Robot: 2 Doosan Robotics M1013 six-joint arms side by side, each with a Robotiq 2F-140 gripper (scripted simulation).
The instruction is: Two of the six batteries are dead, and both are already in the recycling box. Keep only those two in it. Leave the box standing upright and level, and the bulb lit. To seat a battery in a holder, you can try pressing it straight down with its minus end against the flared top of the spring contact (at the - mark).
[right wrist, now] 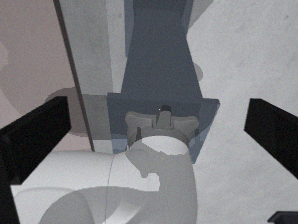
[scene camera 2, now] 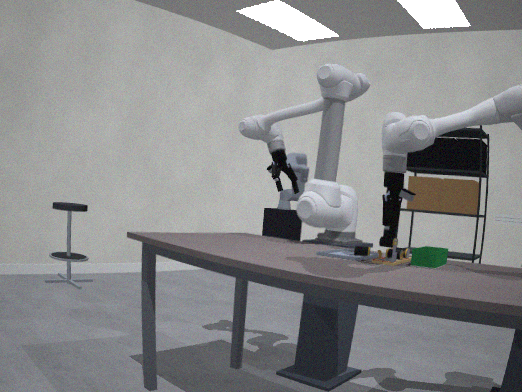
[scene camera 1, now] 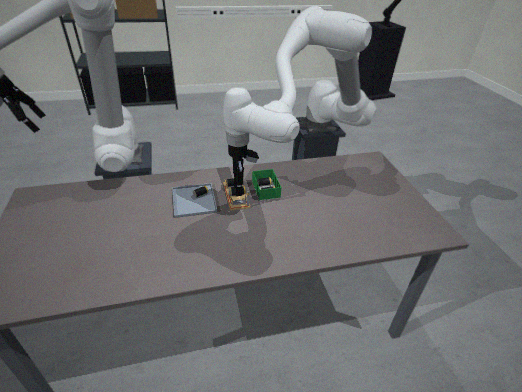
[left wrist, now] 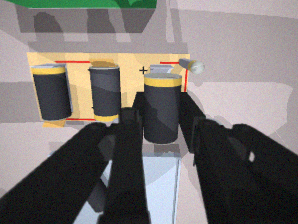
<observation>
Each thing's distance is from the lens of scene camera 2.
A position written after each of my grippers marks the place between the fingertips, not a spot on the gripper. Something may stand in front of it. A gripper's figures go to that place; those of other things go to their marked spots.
my left gripper [scene camera 2: 388,244]: 154 cm
green recycling box [scene camera 2: 425,258]: 149 cm
</observation>
